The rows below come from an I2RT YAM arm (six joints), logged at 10 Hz.
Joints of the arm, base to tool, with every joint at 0 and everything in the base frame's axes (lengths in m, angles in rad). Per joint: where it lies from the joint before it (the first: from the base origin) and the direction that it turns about. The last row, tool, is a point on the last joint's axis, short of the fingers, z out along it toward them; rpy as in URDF.
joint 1: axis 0 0 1 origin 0 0 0.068
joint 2: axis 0 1 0 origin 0.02 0.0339 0.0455
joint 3: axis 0 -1 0 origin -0.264 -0.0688 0
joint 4: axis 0 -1 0 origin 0.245 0.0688 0.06
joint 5: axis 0 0 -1 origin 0.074 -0.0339 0.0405
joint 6: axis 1 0 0 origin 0.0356 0 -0.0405
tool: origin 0 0 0 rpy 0 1.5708 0
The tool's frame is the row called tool.
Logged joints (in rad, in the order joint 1, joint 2, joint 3, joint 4, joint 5, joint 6), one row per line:
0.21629 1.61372 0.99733 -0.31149 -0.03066 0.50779
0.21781 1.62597 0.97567 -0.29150 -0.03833 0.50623
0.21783 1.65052 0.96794 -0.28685 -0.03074 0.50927
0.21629 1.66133 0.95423 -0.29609 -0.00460 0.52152
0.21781 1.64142 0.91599 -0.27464 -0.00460 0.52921
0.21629 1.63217 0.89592 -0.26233 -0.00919 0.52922
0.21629 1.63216 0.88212 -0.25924 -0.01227 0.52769
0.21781 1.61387 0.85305 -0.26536 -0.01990 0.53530
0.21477 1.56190 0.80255 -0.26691 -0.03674 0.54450
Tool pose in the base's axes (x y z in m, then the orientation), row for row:
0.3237 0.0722 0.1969 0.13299 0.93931 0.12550 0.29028
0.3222 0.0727 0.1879 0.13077 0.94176 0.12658 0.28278
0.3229 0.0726 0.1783 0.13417 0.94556 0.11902 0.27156
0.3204 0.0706 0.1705 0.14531 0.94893 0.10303 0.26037
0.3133 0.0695 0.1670 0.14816 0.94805 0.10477 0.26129
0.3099 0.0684 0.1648 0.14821 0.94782 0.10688 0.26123
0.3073 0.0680 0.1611 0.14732 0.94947 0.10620 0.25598
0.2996 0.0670 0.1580 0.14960 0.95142 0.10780 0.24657
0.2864 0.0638 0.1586 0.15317 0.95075 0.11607 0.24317
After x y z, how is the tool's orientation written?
As a quaternion, x y z w.
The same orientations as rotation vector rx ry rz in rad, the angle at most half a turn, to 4 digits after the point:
0.3547 2.5055 0.3348
0.3501 2.5216 0.3389
0.3613 2.5462 0.3205
0.3935 2.5699 0.2790
0.4011 2.5663 0.2836
0.4012 2.5658 0.2893
0.3999 2.5772 0.2883
0.4080 2.5950 0.2940
0.4185 2.5978 0.3171

